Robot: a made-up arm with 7 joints. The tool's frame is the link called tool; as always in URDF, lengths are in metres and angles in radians.
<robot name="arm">
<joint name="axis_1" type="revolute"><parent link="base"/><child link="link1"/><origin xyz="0.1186 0.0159 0.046" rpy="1.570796 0 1.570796"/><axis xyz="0 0 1"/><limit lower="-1.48" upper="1.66"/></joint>
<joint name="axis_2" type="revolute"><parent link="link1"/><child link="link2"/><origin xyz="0.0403 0.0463 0.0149" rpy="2.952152 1.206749 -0.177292"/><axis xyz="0 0 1"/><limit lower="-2.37" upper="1.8"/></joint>
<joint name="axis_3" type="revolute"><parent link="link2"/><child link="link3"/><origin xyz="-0.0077 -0.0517 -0.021" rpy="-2.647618 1.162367 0.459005"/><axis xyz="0 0 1"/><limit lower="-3.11" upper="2.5"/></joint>
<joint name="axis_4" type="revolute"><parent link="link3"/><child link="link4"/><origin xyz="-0.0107 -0.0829 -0.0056" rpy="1.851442 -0.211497 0.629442"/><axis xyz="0 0 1"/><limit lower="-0.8" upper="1.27"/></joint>
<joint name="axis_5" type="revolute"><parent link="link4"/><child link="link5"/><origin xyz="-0.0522 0.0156 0.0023" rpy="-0.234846 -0.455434 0.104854"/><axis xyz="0 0 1"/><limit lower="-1.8" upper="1.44"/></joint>
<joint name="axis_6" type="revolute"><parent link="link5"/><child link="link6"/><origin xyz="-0.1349 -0.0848 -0.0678" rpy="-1.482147 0.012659 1.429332"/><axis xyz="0 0 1"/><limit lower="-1.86" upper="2.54"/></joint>
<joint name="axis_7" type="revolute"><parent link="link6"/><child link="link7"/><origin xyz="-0.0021 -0.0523 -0.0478" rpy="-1.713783 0.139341 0.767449"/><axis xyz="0 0 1"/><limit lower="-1.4" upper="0.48"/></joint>
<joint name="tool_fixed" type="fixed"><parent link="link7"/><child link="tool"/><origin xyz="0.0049 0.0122 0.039" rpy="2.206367 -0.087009 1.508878"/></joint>
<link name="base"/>
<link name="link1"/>
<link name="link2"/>
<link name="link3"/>
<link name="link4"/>
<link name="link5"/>
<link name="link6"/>
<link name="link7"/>
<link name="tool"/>
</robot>
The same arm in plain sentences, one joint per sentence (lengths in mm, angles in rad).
The arm has seven revolute joints in a row. What follows holds with every joint at zero, and every direction is one of the base frame's.
Joint 1 is mounted 118.6 mm along +x and 15.9 mm along +y and 46.0 mm along +z from the base frame's origin and rotates about +x, from -1.4800 to 1.6600 rad.
Joint 2 is mounted 14.9 mm along +x and 40.3 mm along +y and 46.3 mm along +z from joint 1 and rotates about the direction (-0.349689, -0.936571, -0.023499), from -2.3700 to 1.8000 rad.
Joint 3 is mounted 11.1 mm along +x and 17.0 mm along +y and 52.6 mm along +z from joint 2 and rotates about +x, from -3.1100 to 2.5000 rad.
Joint 4 is mounted 5.6 mm along -x and 25.2 mm along -y and 79.7 mm along -z from joint 3 and rotates about the direction (-0.270805, 0.472108, -0.838915), from -0.8000 to 1.2700 rad.
Joint 5 is mounted 3.1 mm along +x and 45.8 mm along -y and 29.5 mm along -z from joint 4 and rotates about the direction (-0.155601, 0.0055, -0.987805), from -1.8000 to 1.4400 rad.
Joint 6 is mounted 93.3 mm along -x and 120.2 mm along -y and 82.7 mm along +z from joint 5 and rotates about the direction (-0.030201, -0.995447, -0.090404), from -1.8600 to 2.5400 rad.
Joint 7 is mounted 8.0 mm along -x and 52.5 mm along +y and 46.9 mm along -z from joint 6 and rotates about the direction (-0.591392, 0.086899, 0.801689), from -1.4000 to 0.4800 rad.
The tool frame, which is the frame that the pose is given for, is mounted 19.1 mm along -x and 15.8 mm along +y and 32.8 mm along +z from joint 7; its axes are the base frame's turned by roll 1.5708, pitch 0.0000 and yaw 1.5708 rad (as in URDF: about the fixed x, then y, then z).

